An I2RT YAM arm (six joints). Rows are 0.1 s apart.
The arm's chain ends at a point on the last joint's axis. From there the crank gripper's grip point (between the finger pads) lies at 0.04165 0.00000 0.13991 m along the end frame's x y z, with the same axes.
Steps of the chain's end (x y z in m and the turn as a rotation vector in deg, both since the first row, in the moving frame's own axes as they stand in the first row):
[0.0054 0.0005 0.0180 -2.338 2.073 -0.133]
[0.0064 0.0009 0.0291 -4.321 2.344 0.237]
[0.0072 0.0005 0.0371 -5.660 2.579 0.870]
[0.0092 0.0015 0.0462 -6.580 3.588 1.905]
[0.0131 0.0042 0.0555 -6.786 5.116 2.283]
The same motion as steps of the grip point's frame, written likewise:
[0.0104 0.0061 0.0163 -2.338 2.073 -0.133]
[0.0121 0.0116 0.0269 -4.321 2.344 0.237]
[0.0133 0.0149 0.0344 -5.660 2.579 0.870]
[0.0176 0.0189 0.0423 -6.580 3.588 1.905]
[0.0250 0.0224 0.0502 -6.786 5.116 2.283]

